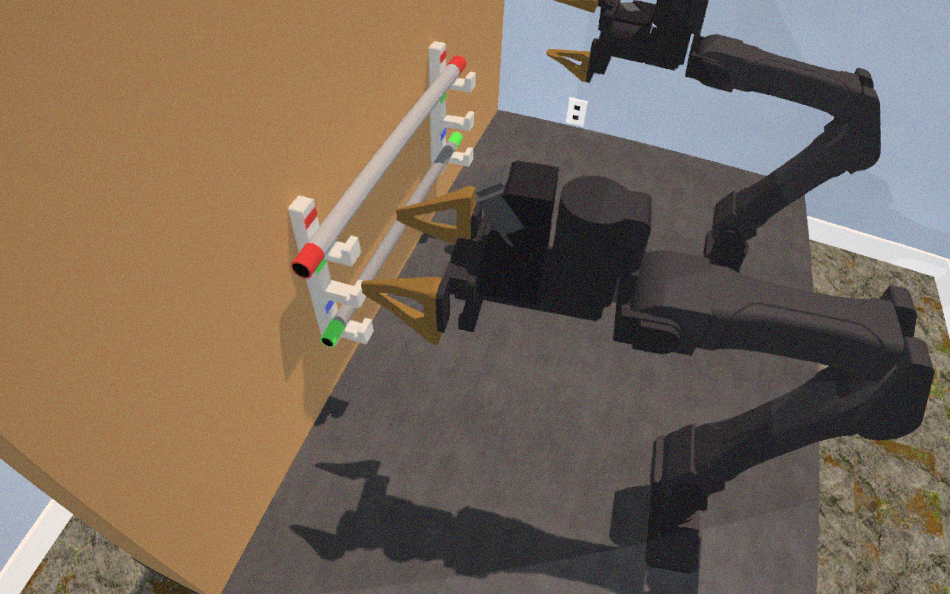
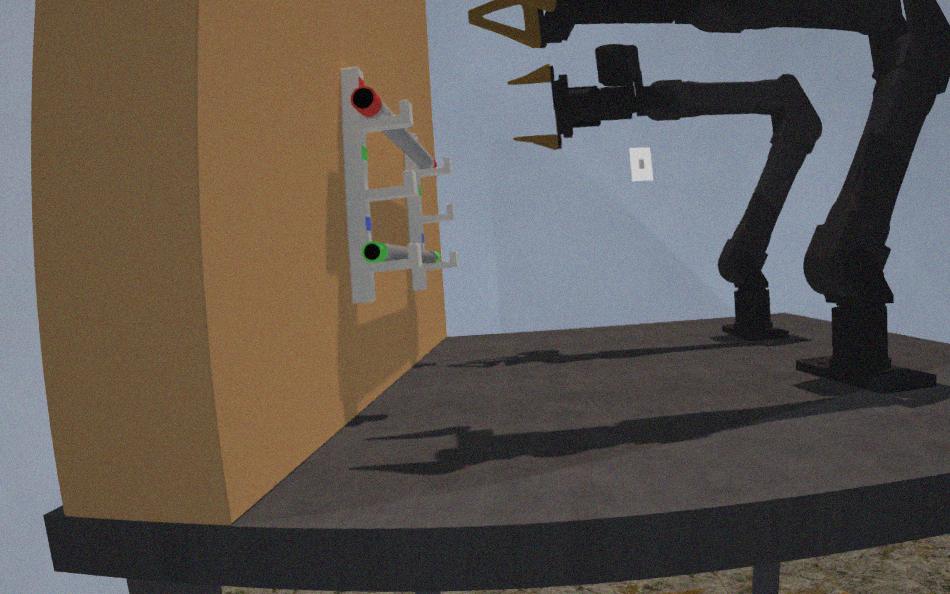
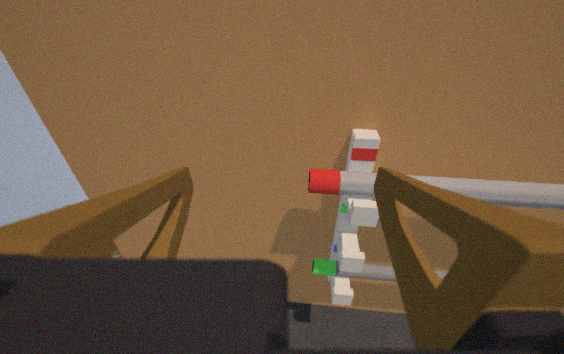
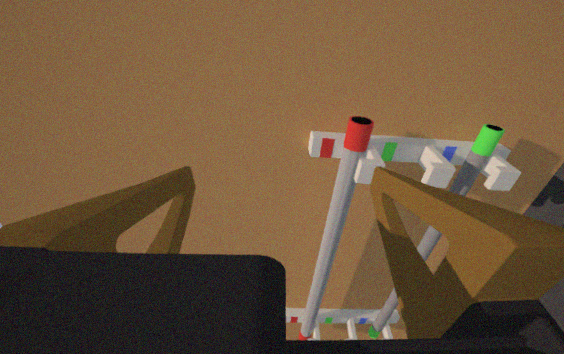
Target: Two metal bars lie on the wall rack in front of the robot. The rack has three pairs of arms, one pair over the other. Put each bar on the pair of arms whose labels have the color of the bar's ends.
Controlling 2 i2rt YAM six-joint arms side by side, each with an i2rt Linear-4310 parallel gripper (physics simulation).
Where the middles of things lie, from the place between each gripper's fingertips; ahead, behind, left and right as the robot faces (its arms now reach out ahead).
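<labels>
The green-ended bar (image 1: 436,168) is 130 mm ahead of my left hand, 240 mm below it and 270 mm to the right of it. As for the red-ended bar (image 1: 311,255), my left gripper is 90 mm above it and 260 mm to the left of it, while still being 130 mm short of it.
From my right hand, the green-ended bar is 13 cm ahead, 27 cm to the left and 24 cm below. With the red-ended bar it is my right hand that is 12 cm short of it, 9 cm above it and 28 cm to the right of it.
</labels>
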